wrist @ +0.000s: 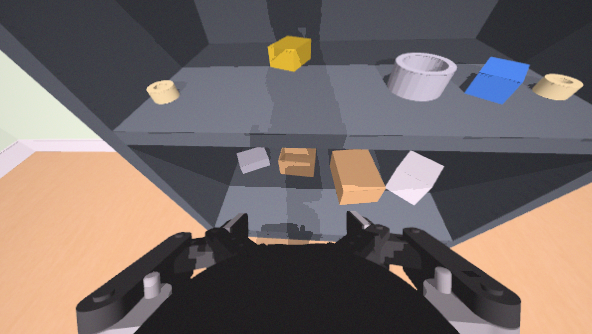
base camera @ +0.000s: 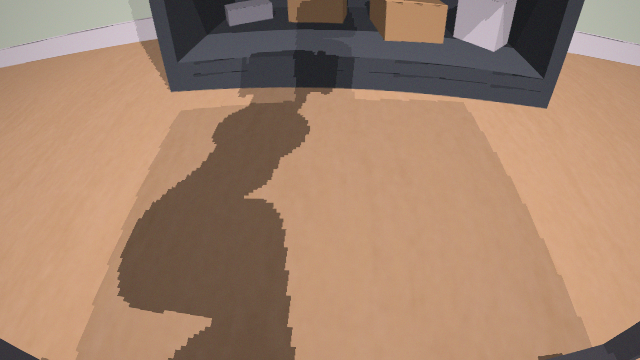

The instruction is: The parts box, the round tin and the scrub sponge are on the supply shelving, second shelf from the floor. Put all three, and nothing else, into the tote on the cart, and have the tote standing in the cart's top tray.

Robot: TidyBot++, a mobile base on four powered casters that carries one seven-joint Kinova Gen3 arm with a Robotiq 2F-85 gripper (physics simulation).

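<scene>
In the wrist view, a yellow block (wrist: 300, 50), which looks like the scrub sponge, lies towards the back of the upper visible shelf board (wrist: 225, 100). A pale grey, round, open-topped tin (wrist: 420, 85) stands on that board right of centre. A blue box (wrist: 500, 80), perhaps the parts box, lies to the tin's right. My gripper (wrist: 297, 223) is open and empty, in front of the shelving and apart from all these things. The tote and the cart do not show in either view.
Beige rings (wrist: 163, 92) (wrist: 557, 87) stand near the board's ends. The shelving's (base camera: 425, 80) (wrist: 425, 144) lowest level holds a small grey box (base camera: 249, 12) (wrist: 253, 160), two brown boxes (base camera: 415, 22) (wrist: 297, 162) (wrist: 357, 175) and a white box (base camera: 482, 22) (wrist: 415, 177).
</scene>
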